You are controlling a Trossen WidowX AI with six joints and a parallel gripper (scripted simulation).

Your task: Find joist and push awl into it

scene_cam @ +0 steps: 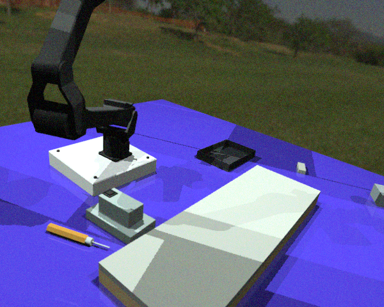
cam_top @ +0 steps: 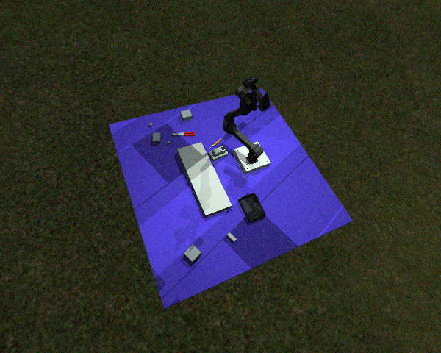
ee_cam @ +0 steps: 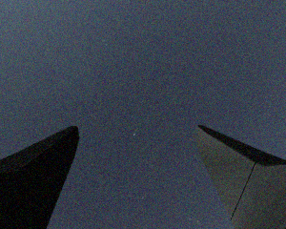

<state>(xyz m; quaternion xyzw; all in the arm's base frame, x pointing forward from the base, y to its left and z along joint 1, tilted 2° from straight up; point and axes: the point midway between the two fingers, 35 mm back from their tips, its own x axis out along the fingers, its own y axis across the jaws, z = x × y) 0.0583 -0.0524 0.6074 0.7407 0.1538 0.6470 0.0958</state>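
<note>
Right now my gripper tip is 630 mm above the stud finder, 110 mm to the left of it and 80 mm short of it. The rest, counted from my gripper tip: small white block 670 mm below, 450 mm to the left, 330 mm ahead; then tray 660 mm below, 350 mm to the left, 110 mm ahead; then awl 670 mm below, 190 mm to the right, 90 mm ahead.
</note>
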